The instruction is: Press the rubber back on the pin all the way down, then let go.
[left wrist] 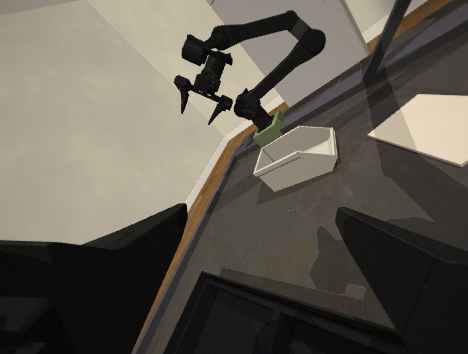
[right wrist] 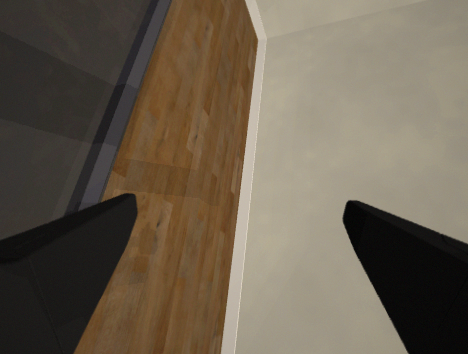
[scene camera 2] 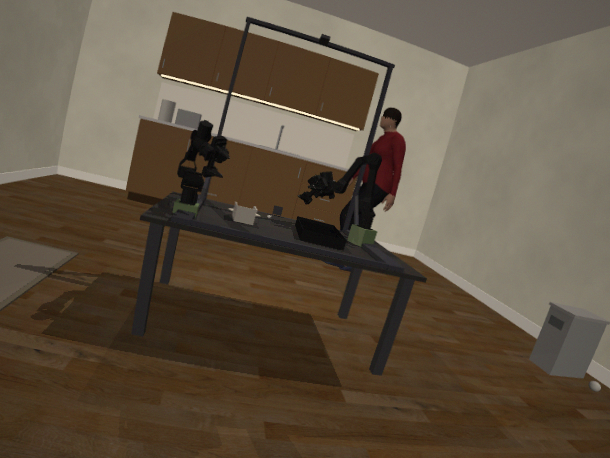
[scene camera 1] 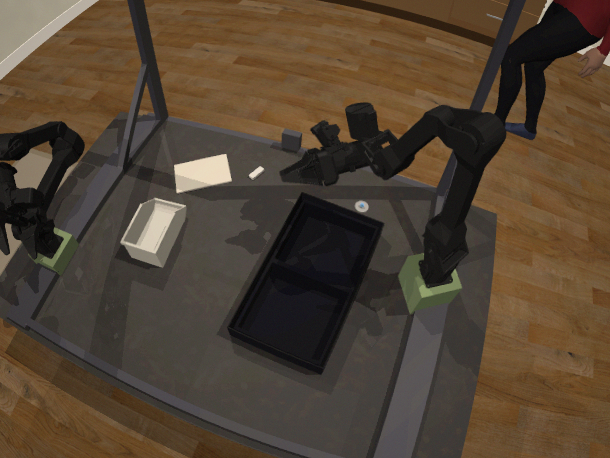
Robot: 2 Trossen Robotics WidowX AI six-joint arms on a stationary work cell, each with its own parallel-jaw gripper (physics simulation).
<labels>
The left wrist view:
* my left gripper: 260, 212
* my right gripper: 195, 119
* white box: 303, 153
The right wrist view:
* my right gripper: 242, 207
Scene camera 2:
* my right gripper: 225, 168
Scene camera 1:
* my left gripper: 280, 176
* my right gripper: 22, 256
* white box: 150, 236
</labels>
